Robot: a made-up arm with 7 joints.
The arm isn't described. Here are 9 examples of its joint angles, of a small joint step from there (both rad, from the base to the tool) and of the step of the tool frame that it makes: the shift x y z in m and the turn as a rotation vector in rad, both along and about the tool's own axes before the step.
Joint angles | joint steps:
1: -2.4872 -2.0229 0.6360 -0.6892 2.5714 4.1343 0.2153 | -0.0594 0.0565 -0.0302 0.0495 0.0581 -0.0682 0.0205
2: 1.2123 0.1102 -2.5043 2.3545 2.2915 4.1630 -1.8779 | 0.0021 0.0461 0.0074 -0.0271 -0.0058 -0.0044 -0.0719
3: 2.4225 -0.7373 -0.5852 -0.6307 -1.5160 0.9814 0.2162 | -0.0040 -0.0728 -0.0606 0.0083 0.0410 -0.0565 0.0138
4: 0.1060 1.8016 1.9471 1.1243 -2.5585 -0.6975 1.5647 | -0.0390 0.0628 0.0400 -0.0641 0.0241 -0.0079 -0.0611
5: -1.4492 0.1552 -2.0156 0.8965 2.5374 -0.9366 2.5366 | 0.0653 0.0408 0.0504 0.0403 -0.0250 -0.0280 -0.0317
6: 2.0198 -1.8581 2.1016 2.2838 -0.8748 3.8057 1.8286 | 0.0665 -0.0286 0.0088 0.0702 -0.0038 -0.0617 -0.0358
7: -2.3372 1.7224 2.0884 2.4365 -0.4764 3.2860 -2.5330 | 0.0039 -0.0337 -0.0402 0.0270 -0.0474 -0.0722 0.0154
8: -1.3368 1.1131 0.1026 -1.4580 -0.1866 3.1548 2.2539 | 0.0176 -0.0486 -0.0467 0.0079 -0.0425 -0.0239 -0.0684
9: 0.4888 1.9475 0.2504 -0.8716 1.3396 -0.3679 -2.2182 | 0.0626 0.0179 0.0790 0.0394 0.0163 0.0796 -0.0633
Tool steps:
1: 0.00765 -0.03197 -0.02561 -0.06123 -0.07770 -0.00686
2: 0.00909 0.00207 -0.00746 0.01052 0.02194 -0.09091
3: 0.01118 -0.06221 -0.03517 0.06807 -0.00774 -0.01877
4: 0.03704 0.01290 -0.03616 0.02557 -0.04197 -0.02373
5: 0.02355 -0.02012 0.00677 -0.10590 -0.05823 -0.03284
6: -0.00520 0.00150 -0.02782 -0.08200 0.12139 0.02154
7: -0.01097 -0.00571 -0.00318 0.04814 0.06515 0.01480
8: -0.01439 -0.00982 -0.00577 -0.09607 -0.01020 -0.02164
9: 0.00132 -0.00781 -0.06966 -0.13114 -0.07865 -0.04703
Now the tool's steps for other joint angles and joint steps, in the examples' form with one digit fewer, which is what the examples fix.
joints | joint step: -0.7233 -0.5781 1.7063 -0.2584 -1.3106 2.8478 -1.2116 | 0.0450 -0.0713 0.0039 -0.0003 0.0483 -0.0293 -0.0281
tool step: -0.0163 -0.0207 -0.0604 0.0829 -0.1019 -0.0149
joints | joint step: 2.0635 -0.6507 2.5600 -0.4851 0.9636 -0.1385 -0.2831 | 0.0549 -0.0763 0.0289 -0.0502 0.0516 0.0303 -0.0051
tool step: 0.0082 -0.0102 -0.1045 0.0263 0.1780 -0.0418
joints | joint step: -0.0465 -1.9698 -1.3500 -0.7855 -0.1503 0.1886 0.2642 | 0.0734 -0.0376 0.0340 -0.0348 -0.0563 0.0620 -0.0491
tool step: 0.0216 -0.0346 -0.0761 0.0261 0.1559 -0.0687
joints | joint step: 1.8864 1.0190 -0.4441 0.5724 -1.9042 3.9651 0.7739 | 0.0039 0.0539 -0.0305 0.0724 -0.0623 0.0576 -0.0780
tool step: 0.0173 -0.0081 -0.0145 0.0340 0.0108 -0.0003
